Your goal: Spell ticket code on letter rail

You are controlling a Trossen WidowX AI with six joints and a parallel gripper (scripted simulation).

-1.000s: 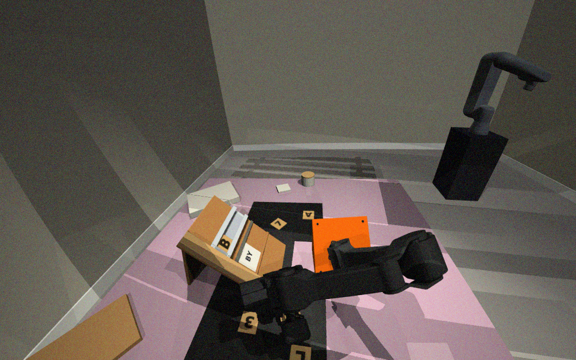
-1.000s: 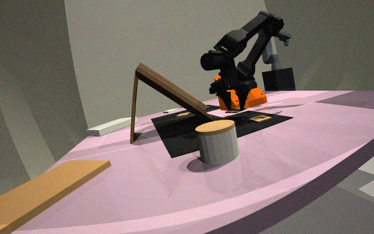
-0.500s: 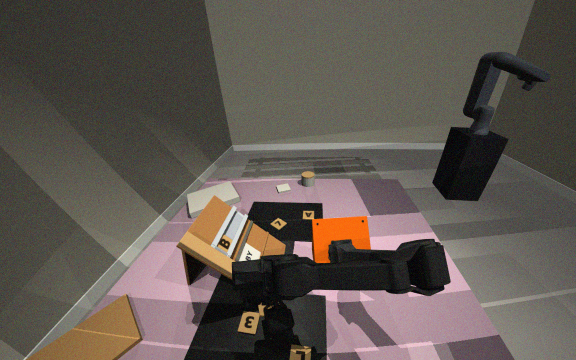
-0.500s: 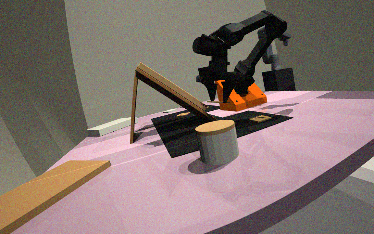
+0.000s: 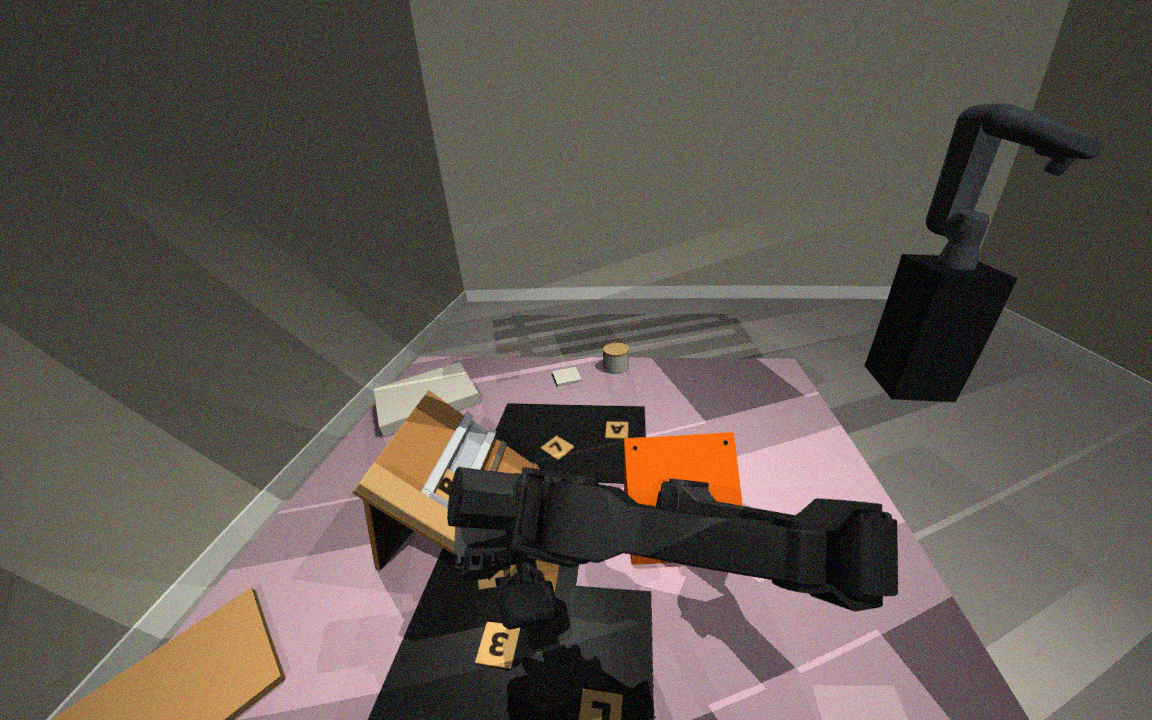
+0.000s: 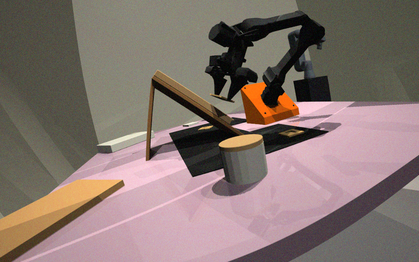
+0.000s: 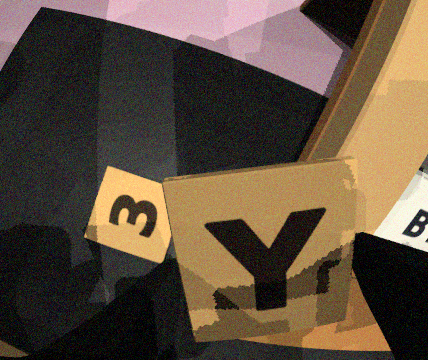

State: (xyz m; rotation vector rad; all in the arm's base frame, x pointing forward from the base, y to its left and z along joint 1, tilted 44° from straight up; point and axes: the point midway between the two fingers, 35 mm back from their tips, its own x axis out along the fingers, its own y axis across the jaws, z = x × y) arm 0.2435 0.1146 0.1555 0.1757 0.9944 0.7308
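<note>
Now: gripper tip 11 cm short of the b tile, 9 cm to the left of it and 4 cm below it. Round my gripper tip: y tile (right at my gripper tip); then white ticket (5 cm ahead, 11 cm to the right, 3 cm below); then 3 tile (1 cm ahead, 5 cm to the left, 13 cm below).
</note>
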